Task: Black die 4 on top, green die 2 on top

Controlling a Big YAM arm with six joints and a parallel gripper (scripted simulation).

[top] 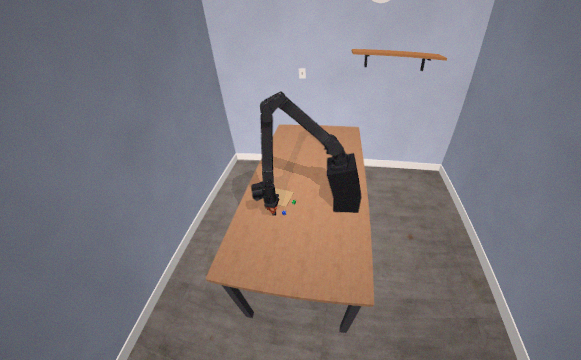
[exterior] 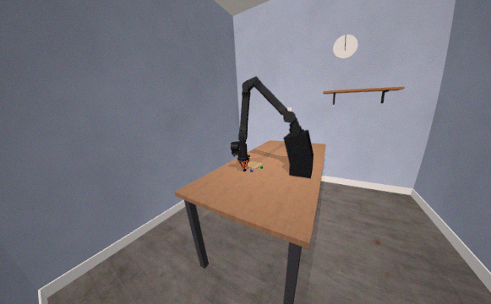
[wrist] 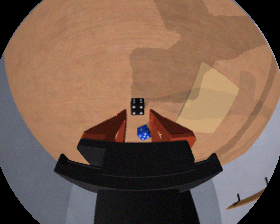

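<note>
Now: the black die 30 mm below my hand. The rest, counted from my hand: green die 120 mm to the right, 80 mm behind, 30 mm below; blue die 60 mm behind, 30 mm below, 20 mm to the right; tan mat 150 mm to the right, 30 mm below, 20 mm ahead.
</note>
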